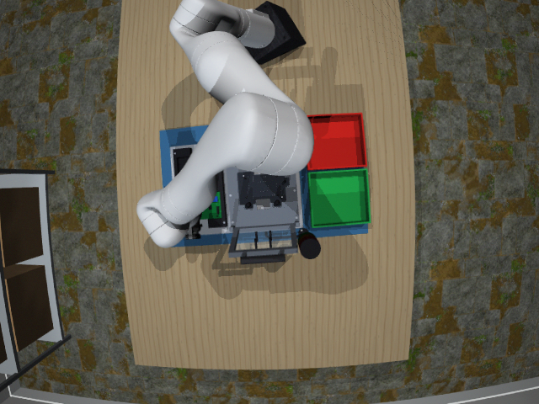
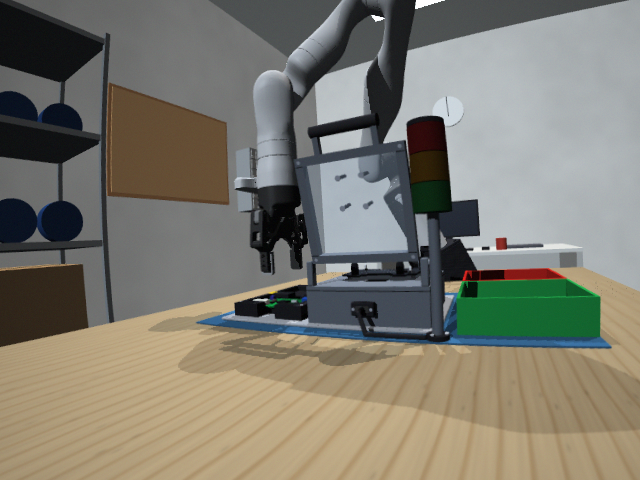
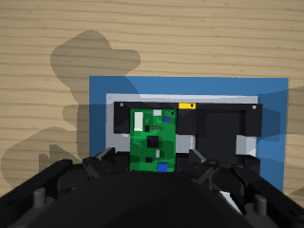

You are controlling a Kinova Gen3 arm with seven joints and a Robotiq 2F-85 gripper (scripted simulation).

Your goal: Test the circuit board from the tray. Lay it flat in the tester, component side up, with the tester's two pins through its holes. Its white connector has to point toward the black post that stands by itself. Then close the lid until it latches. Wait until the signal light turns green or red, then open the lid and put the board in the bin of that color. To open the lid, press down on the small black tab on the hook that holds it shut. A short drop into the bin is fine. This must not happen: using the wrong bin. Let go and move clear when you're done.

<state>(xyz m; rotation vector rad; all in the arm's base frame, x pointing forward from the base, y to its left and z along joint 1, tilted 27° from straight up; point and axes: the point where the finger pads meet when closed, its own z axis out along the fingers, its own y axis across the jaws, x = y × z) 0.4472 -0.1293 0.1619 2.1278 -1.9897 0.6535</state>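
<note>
Right now the green circuit board is 60 mm below my hand. From my hand the other things lie so: black hook: 230 mm to the left, 110 mm behind, 10 mm above; then clear lid: 170 mm to the left, 100 mm above, 80 mm ahead; then green bin: 370 mm to the left, 60 mm below.
</note>
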